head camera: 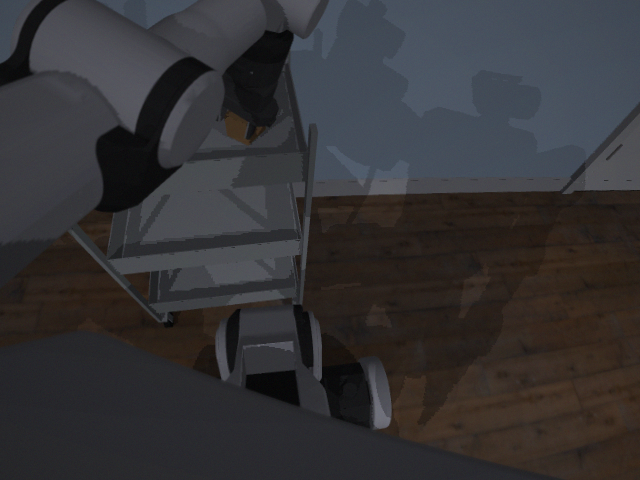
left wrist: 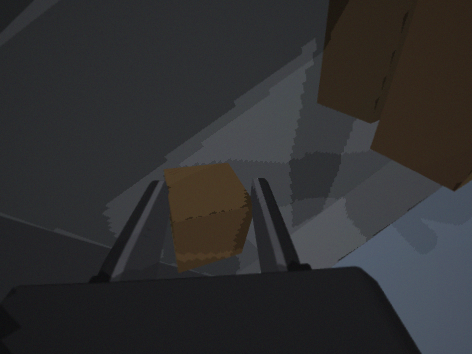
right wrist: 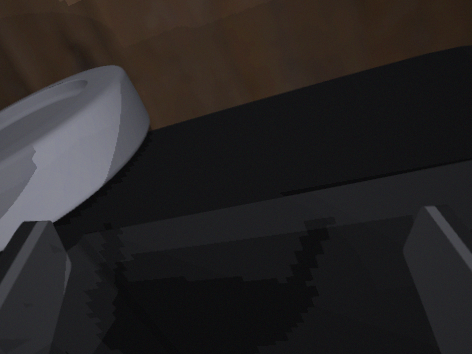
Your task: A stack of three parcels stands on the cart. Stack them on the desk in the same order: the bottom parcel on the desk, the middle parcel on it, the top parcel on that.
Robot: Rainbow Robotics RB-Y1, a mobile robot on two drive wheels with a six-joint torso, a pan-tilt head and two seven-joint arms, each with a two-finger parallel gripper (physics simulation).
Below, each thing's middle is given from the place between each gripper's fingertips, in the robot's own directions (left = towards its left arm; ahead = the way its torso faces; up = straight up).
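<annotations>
The brown parcel point(left wrist: 210, 210) is 1 cm below my left hand, 1 cm to the right of it and 3 cm ahead of it.
My right gripper is 45 cm below the brown parcel, 52 cm to the right of it and 46 cm short of it.
</annotations>
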